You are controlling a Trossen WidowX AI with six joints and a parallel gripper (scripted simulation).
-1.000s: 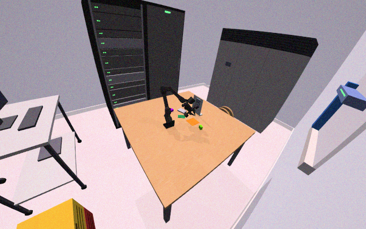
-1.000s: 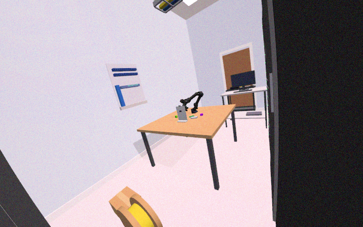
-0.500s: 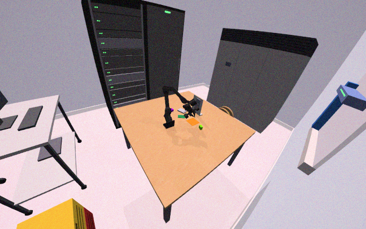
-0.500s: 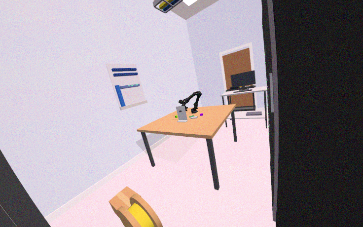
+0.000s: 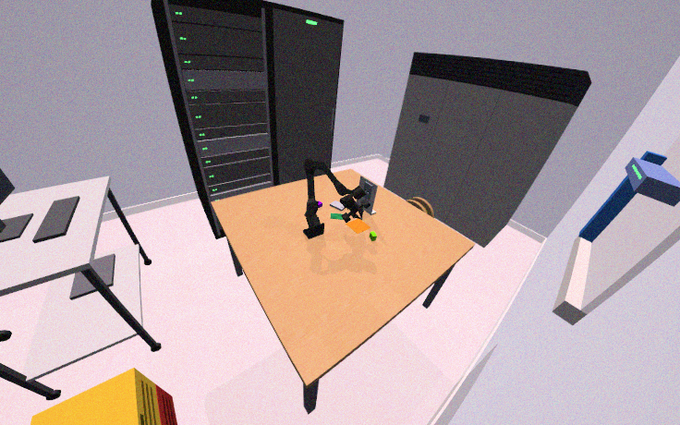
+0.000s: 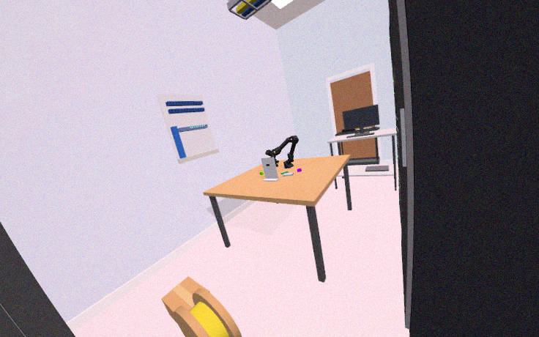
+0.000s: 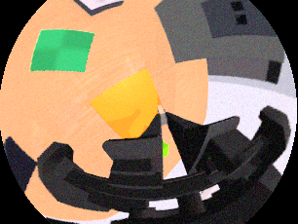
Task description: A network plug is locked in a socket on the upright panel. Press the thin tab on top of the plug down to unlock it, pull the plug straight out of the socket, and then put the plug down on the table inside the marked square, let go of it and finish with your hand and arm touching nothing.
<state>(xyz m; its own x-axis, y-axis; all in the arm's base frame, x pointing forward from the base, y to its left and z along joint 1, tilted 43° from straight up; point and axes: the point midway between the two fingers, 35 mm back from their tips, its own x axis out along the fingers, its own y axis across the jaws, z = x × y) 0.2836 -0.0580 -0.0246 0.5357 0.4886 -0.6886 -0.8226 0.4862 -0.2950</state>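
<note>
The orange marked square is 6 cm below my gripper tip and 1 cm behind it. Also, from my gripper tip: flat green block 15 cm to the left, 8 cm behind, 6 cm below; green cube 14 cm to the right, 4 cm below, 1 cm behind; network plug right at my gripper tip.
</note>
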